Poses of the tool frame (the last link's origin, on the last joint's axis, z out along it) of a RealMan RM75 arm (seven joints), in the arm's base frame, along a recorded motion.
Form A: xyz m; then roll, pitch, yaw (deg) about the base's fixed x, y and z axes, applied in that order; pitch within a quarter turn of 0, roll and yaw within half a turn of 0.
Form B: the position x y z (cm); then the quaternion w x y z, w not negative. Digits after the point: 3 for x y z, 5 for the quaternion.
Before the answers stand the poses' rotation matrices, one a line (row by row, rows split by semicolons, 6 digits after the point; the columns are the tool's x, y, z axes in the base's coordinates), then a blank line. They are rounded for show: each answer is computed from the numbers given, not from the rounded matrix.
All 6 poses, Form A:
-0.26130, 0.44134, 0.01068, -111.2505, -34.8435, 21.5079
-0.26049, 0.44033, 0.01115, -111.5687, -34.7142, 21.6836
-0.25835, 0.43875, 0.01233, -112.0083, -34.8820, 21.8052
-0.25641, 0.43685, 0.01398, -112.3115, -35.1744, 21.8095
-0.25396, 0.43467, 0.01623, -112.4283, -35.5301, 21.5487
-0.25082, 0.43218, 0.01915, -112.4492, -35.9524, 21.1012
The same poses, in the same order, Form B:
0.763567 0.628293 -0.149041; 0.300899 -0.141982 0.943028; 0.571337 -0.764911 -0.297465
0.763837 0.627958 -0.149071; 0.303714 -0.145924 0.941522; 0.569483 -0.764444 -0.302182
0.761639 0.631477 -0.145408; 0.304714 -0.150980 0.940401; 0.571888 -0.760554 -0.307412
0.758896 0.635839 -0.140662; 0.303683 -0.154470 0.940168; 0.576067 -0.756206 -0.310320
0.756930 0.639759 -0.133289; 0.298906 -0.157561 0.941185; 0.581131 -0.752252 -0.310491
0.755224 0.643713 -0.123570; 0.291435 -0.160906 0.942961; 0.587113 -0.748160 -0.309121

-26.130, 44.134, 1.068, 0.57535, -0.74213, -0.31302, -0.14226
-26.049, 44.033, 1.115, 0.57353, -0.74363, -0.31322, -0.14134
-25.835, 43.875, 1.233, 0.57080, -0.74499, -0.31416, -0.14312
-25.641, 43.685, 1.398, 0.56879, -0.74560, -0.31502, -0.14599
-25.396, 43.467, 1.623, 0.56764, -0.74582, -0.31464, -0.15012
-25.082, 43.218, 1.915, 0.56683, -0.74586, -0.31344, -0.15537

